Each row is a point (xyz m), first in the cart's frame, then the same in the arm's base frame.
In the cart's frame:
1: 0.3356 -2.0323 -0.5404
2: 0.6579 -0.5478 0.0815
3: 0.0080 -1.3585 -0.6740
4: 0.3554 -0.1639 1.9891
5: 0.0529 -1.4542 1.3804
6: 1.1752 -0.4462 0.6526
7: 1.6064 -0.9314 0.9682
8: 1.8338 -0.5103 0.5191
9: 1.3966 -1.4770 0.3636
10: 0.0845 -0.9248 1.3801
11: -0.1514 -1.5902 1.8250
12: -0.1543 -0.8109 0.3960
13: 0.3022 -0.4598 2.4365
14: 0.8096 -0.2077 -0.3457
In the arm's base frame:
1: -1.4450 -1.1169 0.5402
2: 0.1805 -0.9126 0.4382
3: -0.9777 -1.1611 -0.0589
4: 1.0013 0.8451 0.7768
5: -0.4388 0.6188 0.8204
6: 0.6024 -0.6737 1.0456
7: 0.3917 -0.5435 1.7236
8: 0.7088 -1.0950 1.5622
9: -0.3459 -0.9027 1.5389
10: 0.0490 0.5378 0.6286
11: -0.4925 1.1200 0.8818
12: -0.2150 -0.2199 0.0005
13: 0.8507 1.2968 1.0295
14: 0.4075 -1.3990 0.2563

